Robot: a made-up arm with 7 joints.
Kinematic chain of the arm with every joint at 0, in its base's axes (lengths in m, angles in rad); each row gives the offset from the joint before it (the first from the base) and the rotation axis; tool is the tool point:
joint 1: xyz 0 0 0 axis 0 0.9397 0.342
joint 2: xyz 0 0 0 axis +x
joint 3: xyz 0 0 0 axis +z
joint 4: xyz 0.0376 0 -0.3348 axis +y
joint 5: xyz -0.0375 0 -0.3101 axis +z
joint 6: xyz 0 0 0 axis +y
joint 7: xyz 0 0 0 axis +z
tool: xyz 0 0 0
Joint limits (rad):
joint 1: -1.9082..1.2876
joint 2: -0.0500..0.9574
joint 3: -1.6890..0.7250
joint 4: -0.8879..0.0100
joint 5: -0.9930..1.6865
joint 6: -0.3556..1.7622
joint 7: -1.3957..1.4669
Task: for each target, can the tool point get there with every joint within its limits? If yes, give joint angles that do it. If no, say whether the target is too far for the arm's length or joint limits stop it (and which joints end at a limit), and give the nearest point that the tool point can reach.
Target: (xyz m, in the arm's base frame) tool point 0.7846 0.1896 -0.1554
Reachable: no: too far | nearest point 0.6197 0.1498 -0.1227 | short by 0.173 m
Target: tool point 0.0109 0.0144 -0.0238
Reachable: no: joint limits stop it (at a limit: joint 4) | nearest point 0.2243 0.2963 -0.4897 | short by 0.585 m
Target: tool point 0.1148 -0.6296 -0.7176
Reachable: no: too far | nearest point 0.1011 -0.2864 -0.5345 | short by 0.389 m
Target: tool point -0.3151 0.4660 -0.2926
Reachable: yes | joints 0.9919 0.8467 0.2924 -0.6658 1.2142 0.4134 -0.5086
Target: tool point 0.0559 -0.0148 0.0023
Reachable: no: joint limits stop it (at a limit: joint 4) | nearest point 0.5938 -0.1572 0.0244 | short by 0.557 m
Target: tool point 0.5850 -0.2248 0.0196
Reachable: yes | joints -1.4354 0.2386 -0.6822 -0.7574 -0.5935 0.0472 0.2244
